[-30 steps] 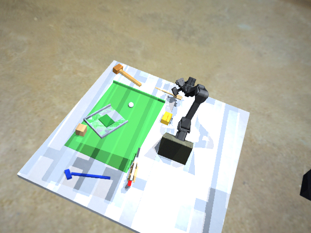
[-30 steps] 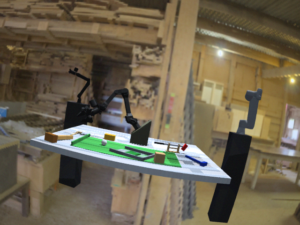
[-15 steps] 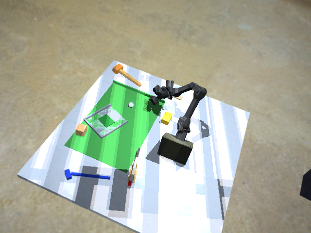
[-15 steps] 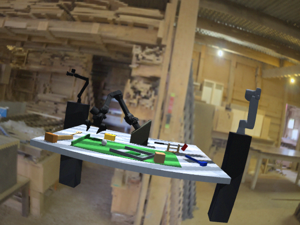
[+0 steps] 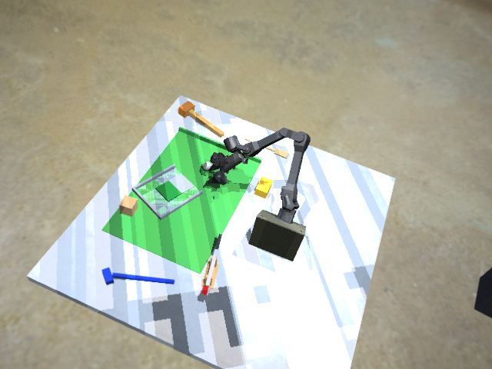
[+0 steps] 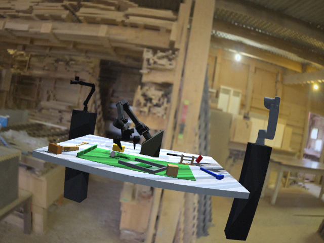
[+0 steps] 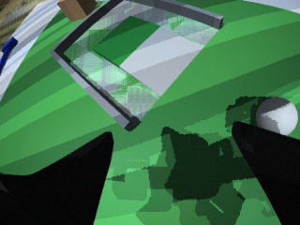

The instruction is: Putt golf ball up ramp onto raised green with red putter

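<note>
My gripper tip is 24 cm past the yellow block, 13 cm to the left of it and 4 cm above it. The rest, counted from my gripper tip: red putter (39 cm to the left, 26 cm behind, 1 cm below); then white golf ball (9 cm to the right, 6 cm ahead, 4 cm below); then brown cube (33 cm to the left, 22 cm ahead, 3 cm below).
</note>
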